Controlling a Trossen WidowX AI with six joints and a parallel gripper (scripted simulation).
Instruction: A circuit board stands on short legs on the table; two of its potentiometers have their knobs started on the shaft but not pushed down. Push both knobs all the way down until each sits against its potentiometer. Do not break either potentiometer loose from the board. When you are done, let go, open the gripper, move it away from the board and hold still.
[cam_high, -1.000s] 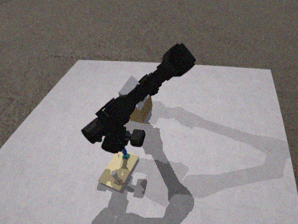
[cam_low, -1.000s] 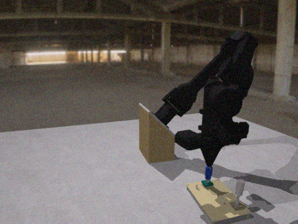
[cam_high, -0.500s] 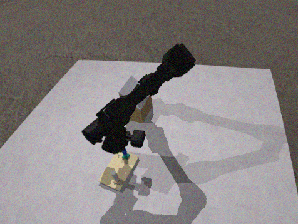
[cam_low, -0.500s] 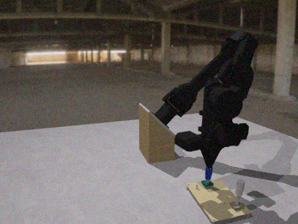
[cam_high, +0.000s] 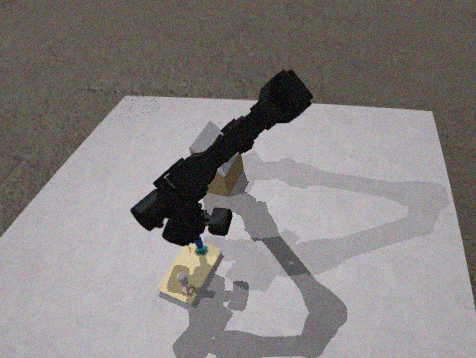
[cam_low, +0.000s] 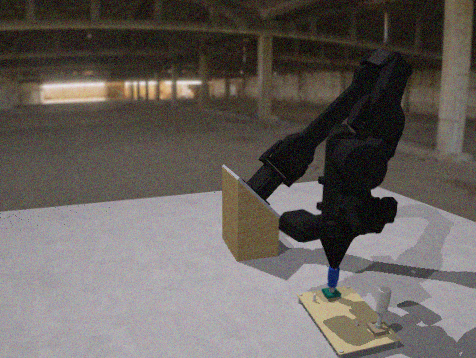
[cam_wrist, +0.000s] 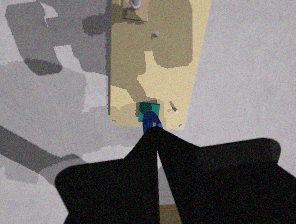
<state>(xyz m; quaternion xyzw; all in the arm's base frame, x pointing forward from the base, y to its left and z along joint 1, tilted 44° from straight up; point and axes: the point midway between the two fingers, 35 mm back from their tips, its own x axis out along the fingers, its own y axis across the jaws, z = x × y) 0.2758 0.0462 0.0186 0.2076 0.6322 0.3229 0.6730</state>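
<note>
Right now the blue knob is 1 cm below my gripper tip. From my gripper tip the other things lie so: grey knob (11 cm ahead, 2 cm to the left).
</note>
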